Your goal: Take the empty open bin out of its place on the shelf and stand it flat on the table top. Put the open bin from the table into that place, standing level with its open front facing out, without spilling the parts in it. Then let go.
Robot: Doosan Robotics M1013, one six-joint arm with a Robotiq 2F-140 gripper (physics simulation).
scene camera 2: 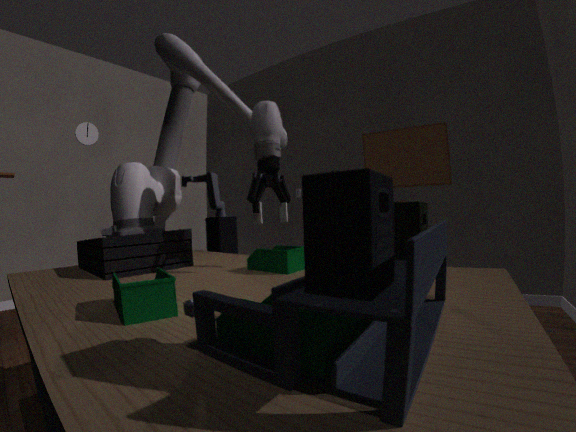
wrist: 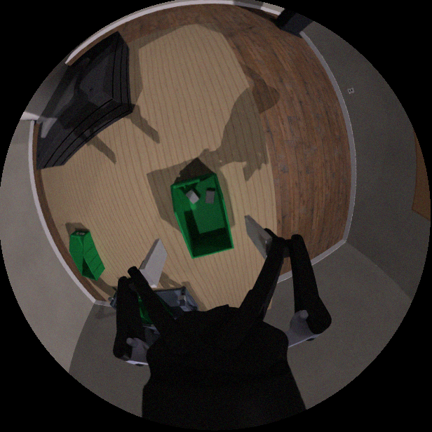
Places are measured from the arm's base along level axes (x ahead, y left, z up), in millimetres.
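Where they show: gripper, fingertip midpoint: (scene camera 2: 272, 223); arm's base, link origin: (scene camera 2: 134, 234).
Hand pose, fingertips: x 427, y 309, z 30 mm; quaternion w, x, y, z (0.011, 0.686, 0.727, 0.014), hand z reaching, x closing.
Observation:
Things, the pixels of their top centre, and the offset from my fingertips. "spot": a spot on its surface instead. Level surfaces: height alone.
- blue-grey shelf, surface spot: (scene camera 2: 400, 360) spot: 576 mm ahead, 493 mm right, 90 mm down
- tall dark box, top centre: (scene camera 2: 350, 174) 500 mm ahead, 425 mm right, 68 mm up
- second dark box, top centre: (scene camera 2: 401, 201) 490 mm ahead, 194 mm right, 44 mm up
- wooden table, surface height: 155 mm down
- small dark object, surface spot: (scene camera 2: 190, 307) spot: 312 mm ahead, 512 mm right, 90 mm down
My gripper (scene camera 2: 271, 220) (wrist: 203, 236) is open and empty, pointing down high above a green open bin (scene camera 2: 285, 261) (wrist: 212, 217) on the table. Two small grey parts lie in this bin near its low front, at the top side in the wrist view. Another green open bin (scene camera 2: 147, 300) (wrist: 86, 254) stands upright on the table near the left edge in the scene view; its inside is mostly hidden there. The blue-grey shelf (scene camera 2: 400, 360) (wrist: 172, 294) stands at the front right in the scene view. Green shows inside it, too dark to tell which places are filled.
A tall dark box (scene camera 2: 335, 230) stands on top of the shelf, with a second dark box (scene camera 2: 411, 220) behind. The black slatted arm base (scene camera 2: 142, 255) (wrist: 117, 90) stands on the wooden table (scene camera 2: 480, 320) (wrist: 185, 65). A small dark object (scene camera 2: 190, 307) lies by the shelf's left end.

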